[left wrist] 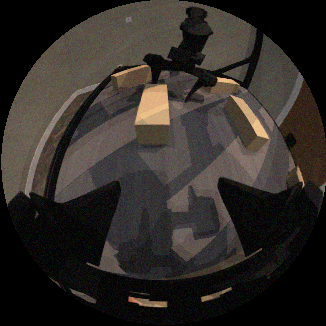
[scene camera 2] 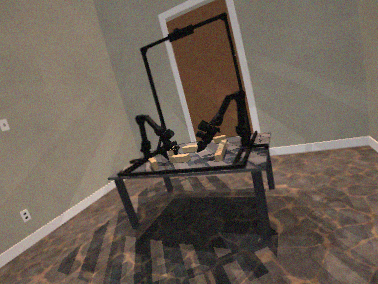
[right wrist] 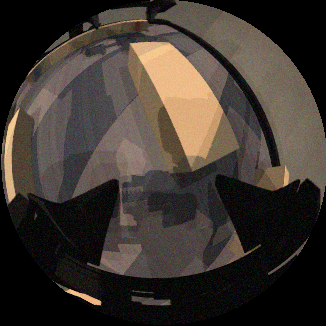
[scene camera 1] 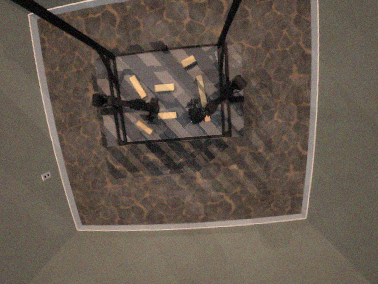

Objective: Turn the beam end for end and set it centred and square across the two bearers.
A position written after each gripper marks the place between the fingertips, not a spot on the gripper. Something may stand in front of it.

Observation:
The left gripper (left wrist: 169, 184) is open and holds nothing. Also in view: a pale beam (left wrist: 239, 256). The right gripper (right wrist: 167, 182) is open and holds nothing.
The right gripper also shows in the left wrist view (left wrist: 168, 94).

